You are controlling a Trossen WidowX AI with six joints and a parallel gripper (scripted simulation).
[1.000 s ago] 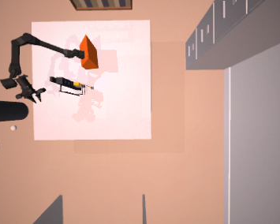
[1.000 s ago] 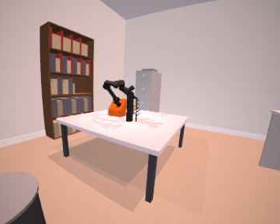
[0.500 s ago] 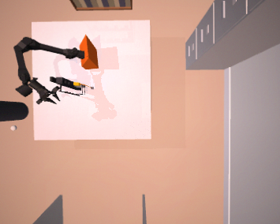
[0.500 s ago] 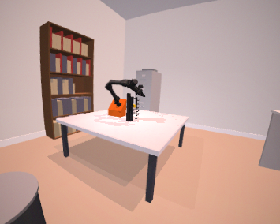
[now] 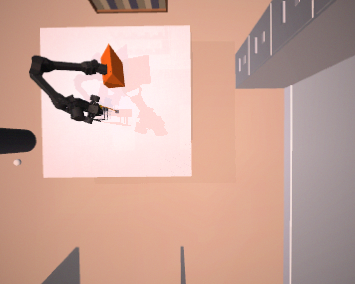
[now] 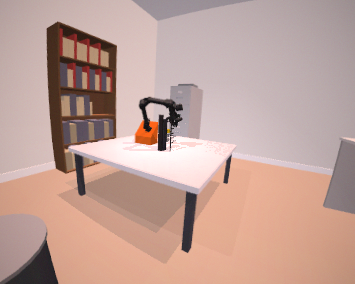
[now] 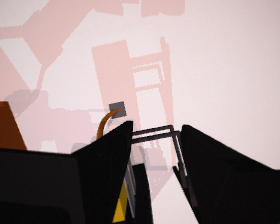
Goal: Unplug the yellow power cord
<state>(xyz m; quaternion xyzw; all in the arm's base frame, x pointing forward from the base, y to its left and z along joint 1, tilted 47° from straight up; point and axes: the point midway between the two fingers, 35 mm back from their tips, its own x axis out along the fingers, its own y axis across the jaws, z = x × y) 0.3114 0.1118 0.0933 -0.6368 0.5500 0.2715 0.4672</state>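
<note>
The yellow plug is 5 cm behind my gripper tip, 7 cm to the right of it and 3 cm below it.
</note>
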